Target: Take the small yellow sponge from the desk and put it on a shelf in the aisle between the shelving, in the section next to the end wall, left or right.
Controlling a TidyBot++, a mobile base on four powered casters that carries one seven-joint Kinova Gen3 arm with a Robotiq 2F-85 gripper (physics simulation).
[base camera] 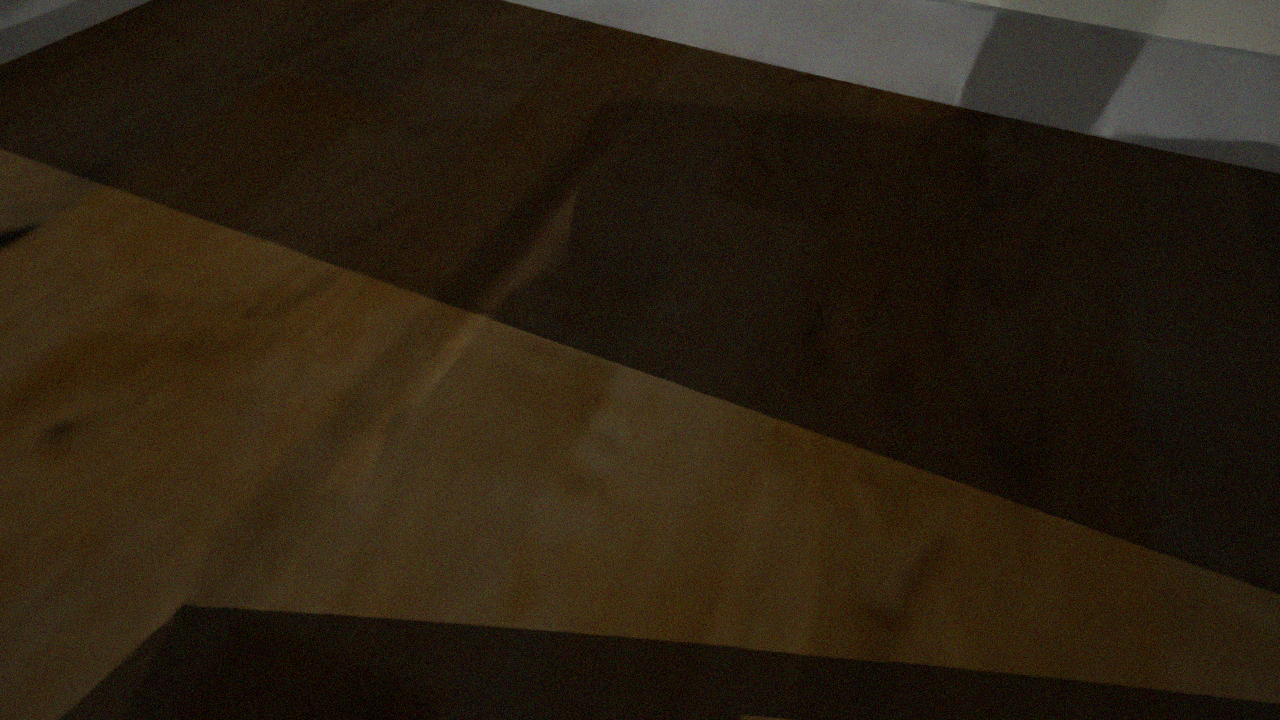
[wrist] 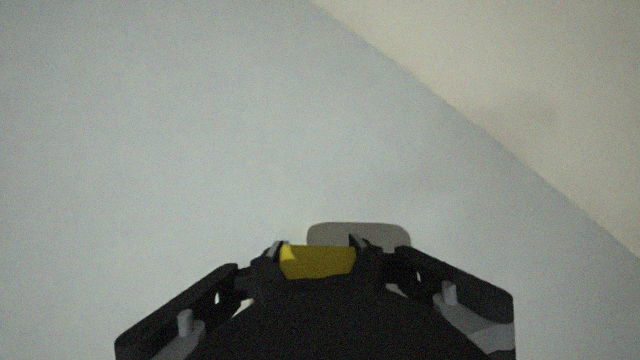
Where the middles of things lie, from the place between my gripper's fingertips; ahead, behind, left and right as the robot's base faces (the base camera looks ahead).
Labels:
I see my gripper 50 mm past the small yellow sponge (wrist: 296, 261), 20 mm to the left of it and 10 mm below it.

